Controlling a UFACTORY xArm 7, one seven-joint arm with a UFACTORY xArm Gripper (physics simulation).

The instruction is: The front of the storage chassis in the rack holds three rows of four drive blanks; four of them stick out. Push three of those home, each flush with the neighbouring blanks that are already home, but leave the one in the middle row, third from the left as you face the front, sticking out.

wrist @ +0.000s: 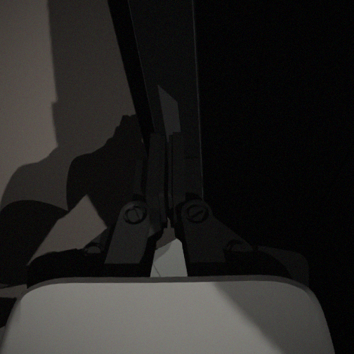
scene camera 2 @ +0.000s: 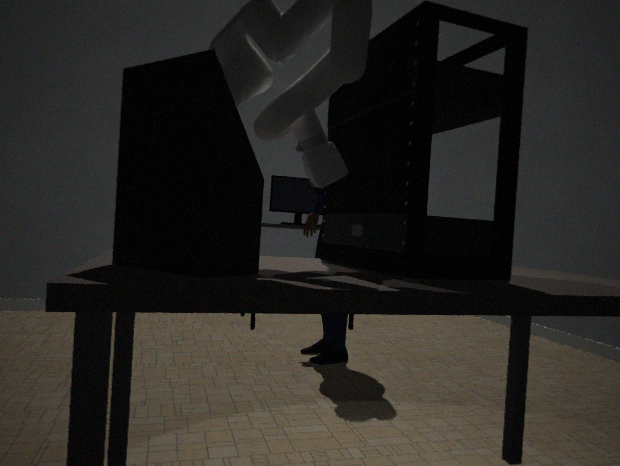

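Seen in the pictures: gripper, fingertip midpoint: (scene camera 2: 341,205); arm's base, origin of the base link: (scene camera 2: 180,116).
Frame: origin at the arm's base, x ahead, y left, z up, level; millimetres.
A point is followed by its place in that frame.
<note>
The rack (scene camera 2: 507,150) @(x 742, y 164, z -10 mm) stands on the right of the table in the scene view, its front turned left. The storage chassis and drive blanks are lost in black shadow in both views; I cannot tell which blanks stick out. My gripper (wrist: 168,151) is shut and empty, its two dark fingers side by side in the wrist view. In the scene view the pale gripper body hangs before the rack's front, tilted down towards it, and its fingers cannot be made out. Whether the fingertips touch anything cannot be told.
A grey panel (scene camera 2: 378,231) @(x 451, y 175, z -222 mm) (wrist: 165,55) with a lighter patch crosses the rack's lower front. A tall black slant-topped block (scene camera 2: 187,165) @(x 63, y -118, z -119 mm) stands on the left of the table (scene camera 2: 300,299) @(x 302, y -193, z -347 mm). Behind are a monitor (scene camera 2: 289,194) and a partly hidden person (scene camera 2: 333,330).
</note>
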